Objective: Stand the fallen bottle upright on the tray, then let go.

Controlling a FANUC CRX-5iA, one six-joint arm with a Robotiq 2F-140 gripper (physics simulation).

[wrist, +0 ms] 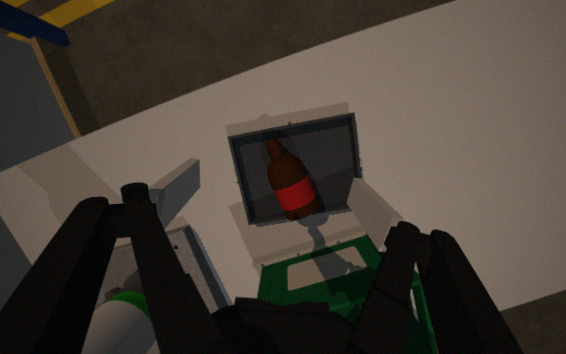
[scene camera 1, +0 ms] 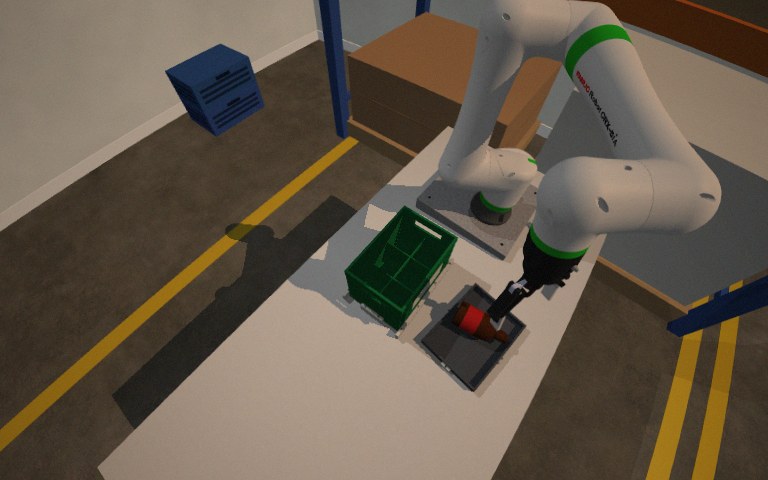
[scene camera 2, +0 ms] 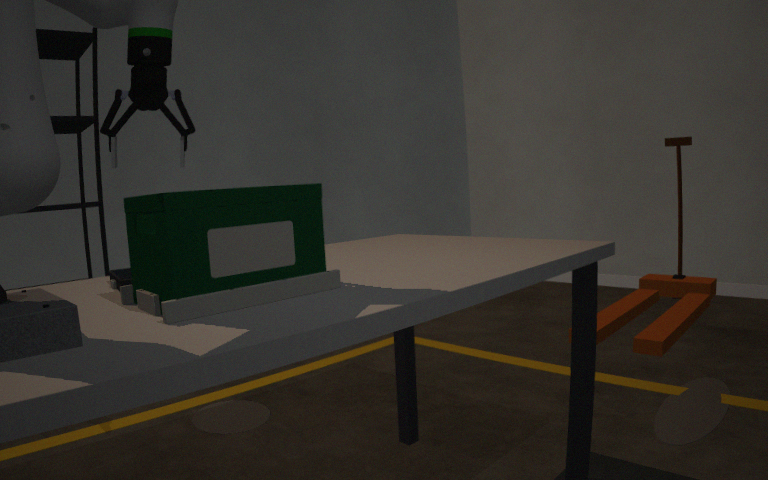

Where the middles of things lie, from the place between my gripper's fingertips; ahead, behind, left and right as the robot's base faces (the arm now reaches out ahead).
Labels:
Now: hand 20 cm above the brown bottle (scene camera 1: 469,318) and 4 cm to the left of it.

